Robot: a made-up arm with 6 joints.
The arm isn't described. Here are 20 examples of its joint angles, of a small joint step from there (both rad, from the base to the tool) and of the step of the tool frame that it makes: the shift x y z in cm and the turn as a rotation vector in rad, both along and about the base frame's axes.
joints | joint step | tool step
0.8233 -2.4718 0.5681 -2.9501 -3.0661 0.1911 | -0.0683 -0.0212 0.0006 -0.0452 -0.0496 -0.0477 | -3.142 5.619 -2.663 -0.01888 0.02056 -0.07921
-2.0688 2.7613 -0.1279 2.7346 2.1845 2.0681 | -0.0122 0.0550 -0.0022 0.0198 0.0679 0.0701 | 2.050 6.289 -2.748 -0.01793 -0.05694 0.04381
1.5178 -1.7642 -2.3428 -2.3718 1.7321 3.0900 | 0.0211 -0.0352 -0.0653 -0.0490 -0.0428 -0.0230 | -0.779 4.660 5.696 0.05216 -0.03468 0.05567
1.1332 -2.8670 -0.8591 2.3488 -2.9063 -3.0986 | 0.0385 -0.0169 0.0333 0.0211 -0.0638 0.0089 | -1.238 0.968 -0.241 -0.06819 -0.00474 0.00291
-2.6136 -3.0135 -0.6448 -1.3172 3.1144 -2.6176 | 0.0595 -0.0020 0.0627 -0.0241 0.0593 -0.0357 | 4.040 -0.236 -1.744 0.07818 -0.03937 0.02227
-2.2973 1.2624 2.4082 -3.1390 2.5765 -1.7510 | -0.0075 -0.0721 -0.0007 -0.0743 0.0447 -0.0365 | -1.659 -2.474 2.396 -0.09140 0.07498 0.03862
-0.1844 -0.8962 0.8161 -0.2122 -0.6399 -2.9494 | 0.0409 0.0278 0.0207 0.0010 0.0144 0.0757 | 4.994 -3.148 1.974 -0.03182 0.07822 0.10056
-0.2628 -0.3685 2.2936 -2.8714 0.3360 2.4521 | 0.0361 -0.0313 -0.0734 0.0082 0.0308 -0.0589 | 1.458 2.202 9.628 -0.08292 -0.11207 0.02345
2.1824 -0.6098 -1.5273 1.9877 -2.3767 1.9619 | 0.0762 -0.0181 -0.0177 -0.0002 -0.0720 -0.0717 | 3.693 5.165 -2.555 0.01291 -0.07822 0.08553
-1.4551 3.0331 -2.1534 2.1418 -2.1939 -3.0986 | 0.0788 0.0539 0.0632 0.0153 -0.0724 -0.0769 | 5.989 -0.312 -7.776 0.21541 -0.03374 0.09336
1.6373 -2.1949 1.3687 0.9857 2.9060 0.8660 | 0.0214 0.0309 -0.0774 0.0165 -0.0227 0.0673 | 1.831 -2.961 -0.725 0.04069 0.05842 0.01021
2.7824 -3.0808 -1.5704 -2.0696 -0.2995 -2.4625 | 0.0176 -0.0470 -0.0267 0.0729 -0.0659 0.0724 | -3.114 -1.769 6.895 -0.12590 0.07050 0.06256
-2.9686 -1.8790 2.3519 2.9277 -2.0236 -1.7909 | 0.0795 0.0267 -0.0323 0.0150 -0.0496 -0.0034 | 1.253 0.304 1.095 -0.00442 -0.04554 0.09098
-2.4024 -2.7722 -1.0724 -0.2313 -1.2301 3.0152 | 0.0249 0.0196 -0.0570 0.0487 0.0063 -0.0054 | -0.490 -1.122 2.937 -0.04122 0.00564 -0.01444
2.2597 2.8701 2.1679 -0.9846 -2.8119 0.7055 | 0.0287 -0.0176 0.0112 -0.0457 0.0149 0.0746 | 0.483 1.092 -0.044 -0.08820 0.06933 -0.00867
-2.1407 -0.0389 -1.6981 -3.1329 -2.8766 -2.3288 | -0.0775 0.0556 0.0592 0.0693 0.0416 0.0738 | 3.022 -5.199 8.150 0.06139 -0.04164 -0.05484
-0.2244 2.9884 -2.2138 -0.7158 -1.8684 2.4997 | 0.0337 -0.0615 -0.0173 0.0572 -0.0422 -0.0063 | -2.786 1.528 3.680 -0.00097 -0.11754 0.09243
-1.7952 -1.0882 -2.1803 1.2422 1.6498 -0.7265 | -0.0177 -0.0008 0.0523 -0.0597 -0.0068 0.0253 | 1.521 4.482 -0.362 0.07569 0.00398 0.04208
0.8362 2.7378 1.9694 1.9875 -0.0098 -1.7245 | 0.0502 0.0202 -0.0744 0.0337 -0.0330 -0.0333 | 2.709 -3.515 -5.425 0.02912 -0.02680 0.07974
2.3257 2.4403 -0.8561 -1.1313 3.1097 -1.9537 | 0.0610 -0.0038 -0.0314 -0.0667 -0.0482 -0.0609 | -3.799 -3.644 2.154 0.04044 0.03185 0.10657
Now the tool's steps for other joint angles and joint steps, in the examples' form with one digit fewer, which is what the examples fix.
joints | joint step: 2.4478 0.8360 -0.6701 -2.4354 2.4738 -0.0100 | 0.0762 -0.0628 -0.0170 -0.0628 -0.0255 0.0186
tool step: 4.42 -7.45 2.75 0.0683 0.0321 0.0027
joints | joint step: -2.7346 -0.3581 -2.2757 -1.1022 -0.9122 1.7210 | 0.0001 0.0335 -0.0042 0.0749 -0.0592 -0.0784
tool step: -0.57 -0.26 1.85 -0.0253 0.0488 -0.0353
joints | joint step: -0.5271 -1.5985 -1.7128 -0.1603 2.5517 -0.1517 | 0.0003 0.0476 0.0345 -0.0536 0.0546 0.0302
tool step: -4.33 2.14 3.04 0.0357 0.1328 0.0755
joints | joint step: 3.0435 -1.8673 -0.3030 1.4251 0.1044 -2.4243 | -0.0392 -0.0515 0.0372 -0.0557 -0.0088 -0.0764
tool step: -2.31 -4.67 -3.64 -0.1005 0.0354 0.0420
